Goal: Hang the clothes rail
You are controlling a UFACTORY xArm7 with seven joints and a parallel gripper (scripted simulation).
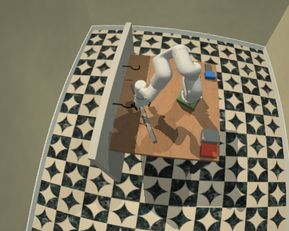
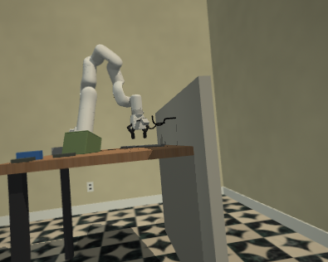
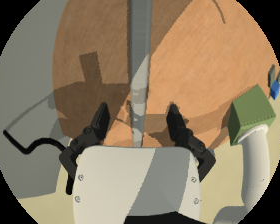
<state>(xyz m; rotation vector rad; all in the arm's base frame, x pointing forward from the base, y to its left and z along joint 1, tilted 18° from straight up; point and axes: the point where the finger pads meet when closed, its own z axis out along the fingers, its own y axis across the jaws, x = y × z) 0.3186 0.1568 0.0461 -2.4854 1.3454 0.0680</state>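
Now: the clothes rail 6 cm below my hand. The rest, counted from my hand: grey wall panel (23 cm ahead, 9 cm to the right, 31 cm below); grey box (53 cm behind, 9 cm to the left, 4 cm below); red block (54 cm behind, 19 cm to the left, 6 cm below).
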